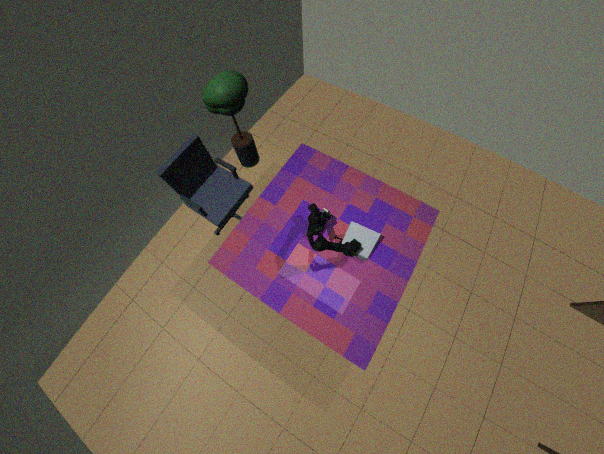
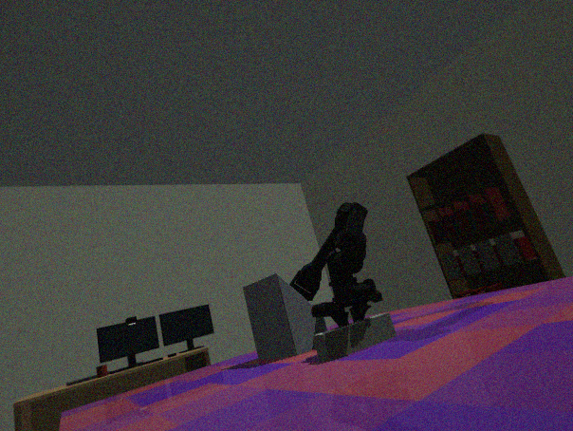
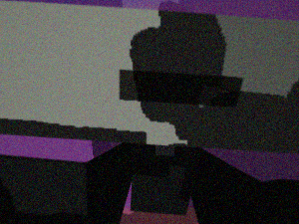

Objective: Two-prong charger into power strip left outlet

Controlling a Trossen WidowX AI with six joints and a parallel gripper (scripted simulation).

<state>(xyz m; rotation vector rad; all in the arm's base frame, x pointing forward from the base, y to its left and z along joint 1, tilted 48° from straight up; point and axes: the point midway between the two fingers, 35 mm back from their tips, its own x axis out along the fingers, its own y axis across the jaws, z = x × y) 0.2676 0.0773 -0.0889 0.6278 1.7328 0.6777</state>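
My gripper tip is 2 cm short of the dark two-prong charger and 1 cm below it.
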